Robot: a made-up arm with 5 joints.
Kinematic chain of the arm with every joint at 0, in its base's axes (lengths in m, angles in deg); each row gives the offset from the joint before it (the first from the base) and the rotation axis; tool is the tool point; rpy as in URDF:
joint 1: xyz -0.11 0 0.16 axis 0.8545 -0.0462 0.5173
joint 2: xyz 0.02 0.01 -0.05 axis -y
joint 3: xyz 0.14 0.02 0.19 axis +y
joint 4: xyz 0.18 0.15 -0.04 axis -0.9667 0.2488 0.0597
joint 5: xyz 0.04 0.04 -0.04 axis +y
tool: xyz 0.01 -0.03 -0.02 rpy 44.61 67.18 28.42
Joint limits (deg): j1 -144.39..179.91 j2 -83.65..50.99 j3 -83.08..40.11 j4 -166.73..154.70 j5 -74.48..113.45
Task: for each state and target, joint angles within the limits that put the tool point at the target. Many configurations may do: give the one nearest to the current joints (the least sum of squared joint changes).
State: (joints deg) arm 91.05 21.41 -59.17 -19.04 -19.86
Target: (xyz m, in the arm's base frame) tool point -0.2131 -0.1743 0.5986
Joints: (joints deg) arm 48.64 49.04 -71.36 -17.03 -17.36
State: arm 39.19 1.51 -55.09 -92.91 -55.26
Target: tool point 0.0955 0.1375 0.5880
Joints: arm 15.57 8.87 -59.77 -93.78 -55.04
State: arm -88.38 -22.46 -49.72 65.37 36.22
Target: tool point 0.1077 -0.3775 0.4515
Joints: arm -137.16 -53.85 -65.56 32.91 13.22
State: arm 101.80 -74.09 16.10 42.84 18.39
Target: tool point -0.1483 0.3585 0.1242
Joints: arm 65.89 -71.09 27.69 50.06 19.93
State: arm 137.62 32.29 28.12 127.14 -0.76
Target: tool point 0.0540 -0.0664 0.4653
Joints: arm 153.46 4.90 28.53 131.27 -3.33
